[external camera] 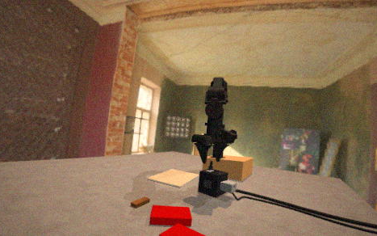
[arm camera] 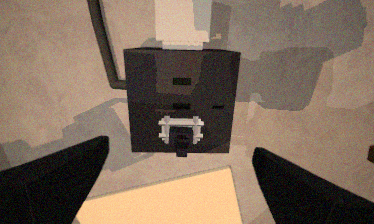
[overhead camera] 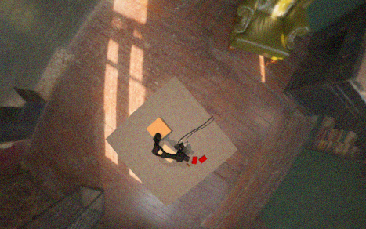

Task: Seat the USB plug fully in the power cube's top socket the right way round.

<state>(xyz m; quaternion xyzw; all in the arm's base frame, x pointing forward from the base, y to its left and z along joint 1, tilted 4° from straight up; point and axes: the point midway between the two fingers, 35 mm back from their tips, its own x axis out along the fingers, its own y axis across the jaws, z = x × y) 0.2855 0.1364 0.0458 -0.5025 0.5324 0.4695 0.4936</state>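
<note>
My gripper tip is now 2 cm above the dark USB plug. From my gripper tip the other things lie so: small brown block: 26 cm ahead, 6 cm to the right, 10 cm below; silver-framed socket: 4 cm below; beige flat sheet: 2 cm behind, 19 cm to the right, 10 cm below.
</note>
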